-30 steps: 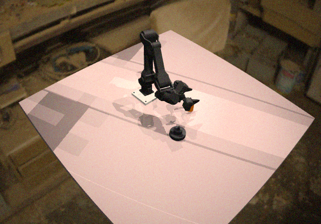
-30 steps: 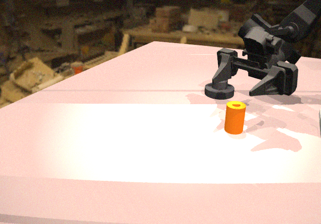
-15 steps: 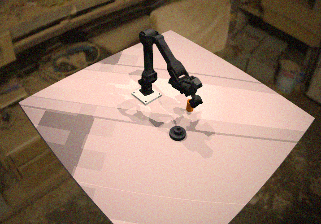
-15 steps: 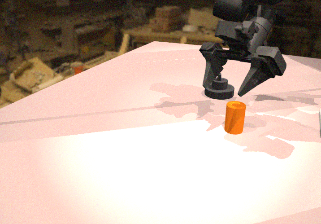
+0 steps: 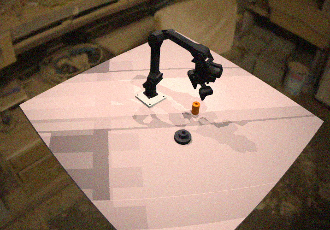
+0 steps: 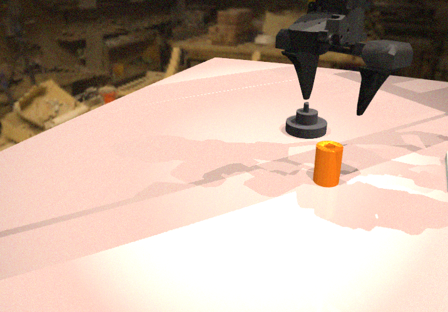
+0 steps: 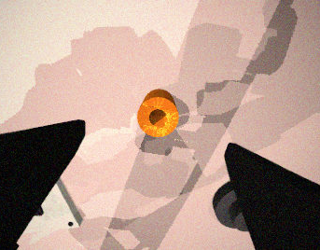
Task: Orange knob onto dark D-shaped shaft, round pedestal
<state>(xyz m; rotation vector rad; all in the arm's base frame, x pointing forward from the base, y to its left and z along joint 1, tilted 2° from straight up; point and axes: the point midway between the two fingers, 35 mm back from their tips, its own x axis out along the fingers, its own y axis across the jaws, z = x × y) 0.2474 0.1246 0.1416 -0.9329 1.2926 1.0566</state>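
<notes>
The orange knob lies 90 mm below my gripper tip and 10 mm to the right of it. From my gripper tip the other things lie so: pedestal (180 mm to the right, 110 mm ahead, 90 mm below).
</notes>
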